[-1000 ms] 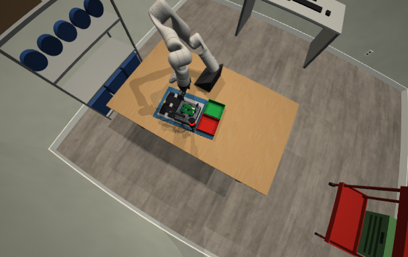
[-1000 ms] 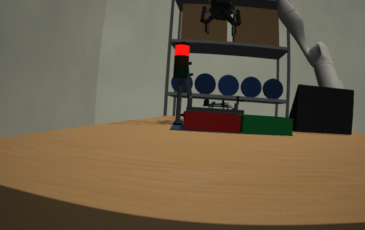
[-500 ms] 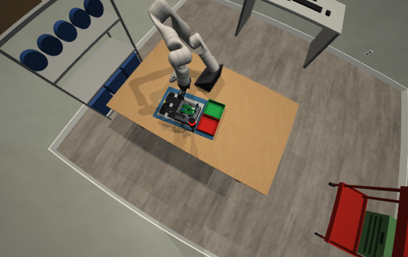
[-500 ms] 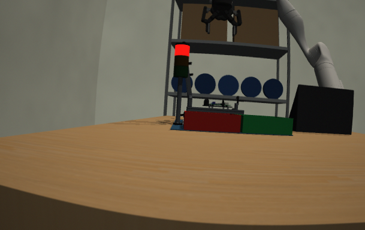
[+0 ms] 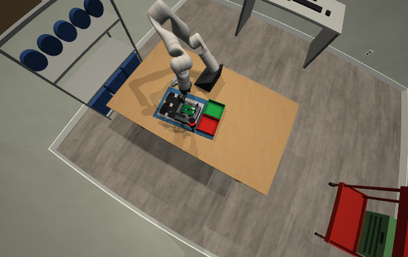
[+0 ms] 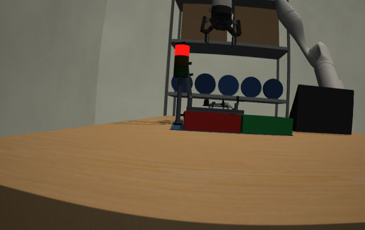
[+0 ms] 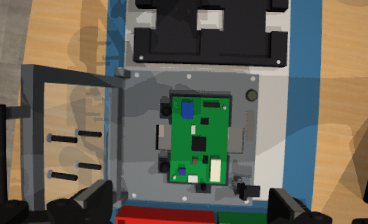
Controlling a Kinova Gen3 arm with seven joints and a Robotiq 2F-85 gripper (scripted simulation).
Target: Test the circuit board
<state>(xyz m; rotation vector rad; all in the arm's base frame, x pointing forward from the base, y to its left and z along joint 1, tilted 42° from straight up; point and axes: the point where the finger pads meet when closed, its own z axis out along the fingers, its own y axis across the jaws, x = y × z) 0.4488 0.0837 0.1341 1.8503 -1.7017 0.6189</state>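
My hand is 22 cm above the green circuit board. The rest, counted from my hand: tester lid (11 cm below, 11 cm ahead, 1 cm to the left); then red bin (28 cm below, 20 cm to the left, 2 cm ahead); then green bin (28 cm below, 19 cm to the left, 13 cm behind).
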